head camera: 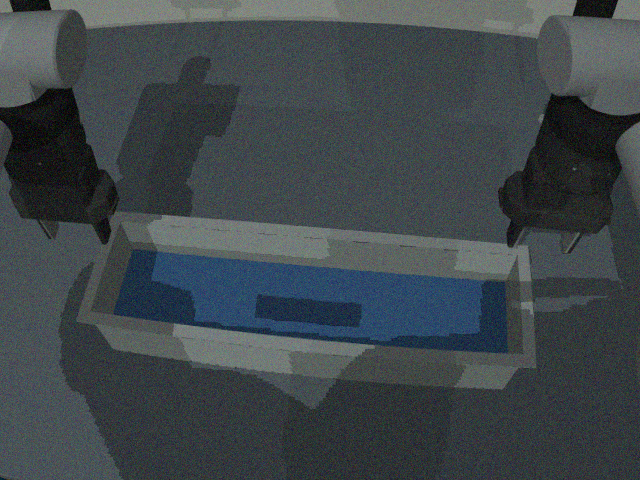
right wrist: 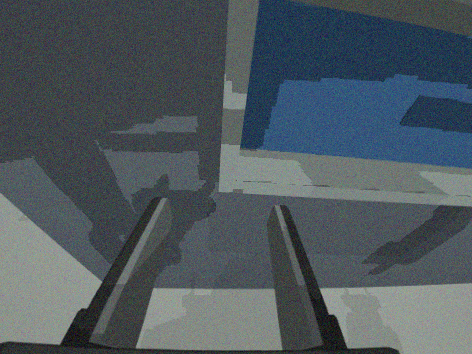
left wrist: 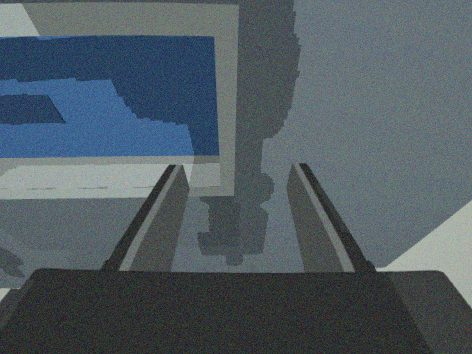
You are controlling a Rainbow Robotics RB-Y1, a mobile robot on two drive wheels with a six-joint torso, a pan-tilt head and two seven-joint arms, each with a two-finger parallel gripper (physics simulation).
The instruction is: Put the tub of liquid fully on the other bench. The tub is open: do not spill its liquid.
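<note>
The long pale open tub (head camera: pixel 232 352) (left wrist: pixel 227 100) (right wrist: pixel 270 165) stands upright on a grey bench top (head camera: pixel 310 155) (left wrist: pixel 375 100) (right wrist: pixel 75 60). Blue liquid (head camera: pixel 413 299) (left wrist: pixel 150 142) (right wrist: pixel 340 120) lies inside it, with a darker rectangle near the middle. My left gripper (head camera: pixel 77 239) (left wrist: pixel 237 176) is open and empty, by the tub's far left corner in the head view. My right gripper (head camera: pixel 540 248) (right wrist: pixel 221 211) is open and empty, by the far right corner. Neither holds the tub wall. The exact height of the fingertips over the bench is hard to tell.
The bench's far edge crosses the top of the head view, with pale floor (head camera: pixel 310 9) (left wrist: pixel 440 250) (right wrist: pixel 250 315) beyond it. Dark shadows of the arms and body fall on the bench around the tub. No second bench can be made out clearly.
</note>
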